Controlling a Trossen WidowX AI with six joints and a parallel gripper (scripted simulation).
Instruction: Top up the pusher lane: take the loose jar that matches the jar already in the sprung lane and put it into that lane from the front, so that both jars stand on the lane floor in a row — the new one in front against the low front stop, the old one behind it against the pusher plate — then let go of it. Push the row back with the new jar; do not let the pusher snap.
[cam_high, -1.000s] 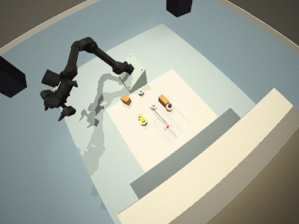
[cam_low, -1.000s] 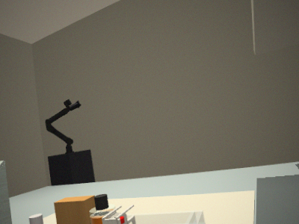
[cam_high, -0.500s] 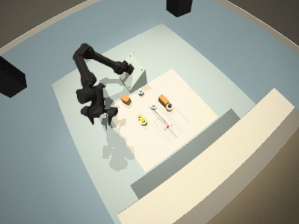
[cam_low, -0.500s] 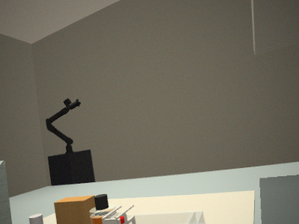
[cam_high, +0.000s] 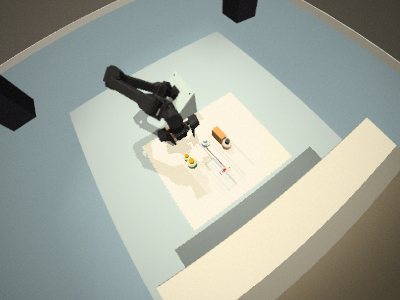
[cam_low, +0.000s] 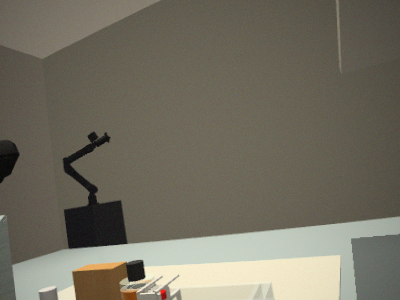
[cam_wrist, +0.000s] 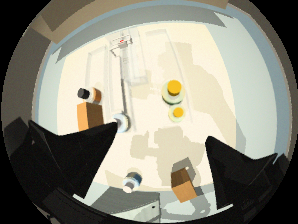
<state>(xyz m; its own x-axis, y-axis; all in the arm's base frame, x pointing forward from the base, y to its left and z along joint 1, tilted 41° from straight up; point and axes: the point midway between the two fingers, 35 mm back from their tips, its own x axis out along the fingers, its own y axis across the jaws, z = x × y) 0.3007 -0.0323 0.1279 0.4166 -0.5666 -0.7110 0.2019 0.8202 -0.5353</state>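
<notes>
My gripper tip is 19 cm to the right of the dark-lidded jar, 11 cm above it and 8 cm short of it. Also, from my gripper tip: cream counter: 52 cm ahead, 21 cm above, 14 cm to the left; then red mark: 20 cm ahead, 9 cm to the left, 9 cm below; then clear sprung lane: 16 cm ahead, 14 cm below, 10 cm to the left.
</notes>
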